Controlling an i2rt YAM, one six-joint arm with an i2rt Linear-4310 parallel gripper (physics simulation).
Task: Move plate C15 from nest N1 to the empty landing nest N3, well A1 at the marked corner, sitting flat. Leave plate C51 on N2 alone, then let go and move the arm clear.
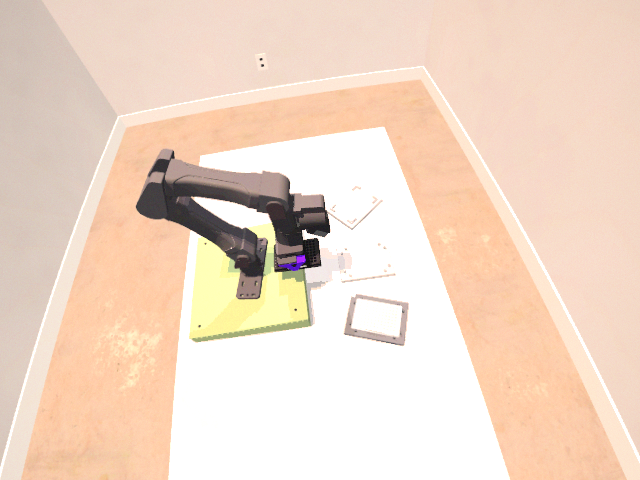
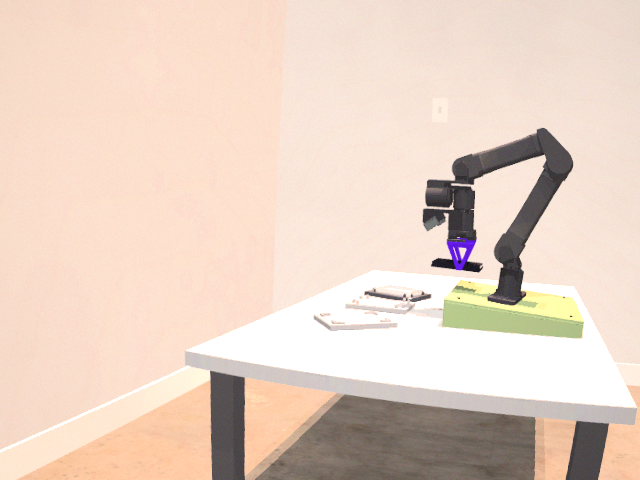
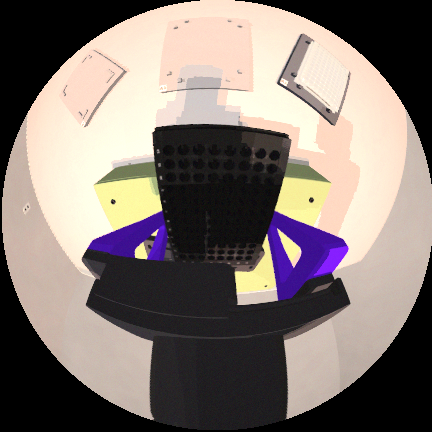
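My gripper [image 1: 294, 263] [image 2: 459, 266] [image 3: 217, 214] has its purple fingers shut on the long sides of a black well plate [image 1: 312, 253] [image 2: 471, 266] [image 3: 220, 175]. The plate hangs in the air, about level, near the base block's edge. A white plate [image 1: 377, 317] [image 2: 398, 290] [image 3: 325, 75] sits on the dark grey nest [image 1: 349, 317] [image 2: 423, 296] [image 3: 297, 60]. A light nest with pegs [image 1: 367, 263] [image 2: 379, 305] [image 3: 207, 45] is empty. A light nest with corner brackets [image 1: 355, 206] [image 2: 356, 324] [image 3: 92, 87], turned at an angle, is empty. The plate and nest numbers are unreadable.
The yellow-green base block [image 1: 248, 320] [image 2: 511, 315] [image 3: 130, 200] carries the arm on the white table [image 1: 310, 413] [image 2: 413, 361]. The pegged nest lies between the other two nests. The arm's shadow falls on the table and part of the pegged nest.
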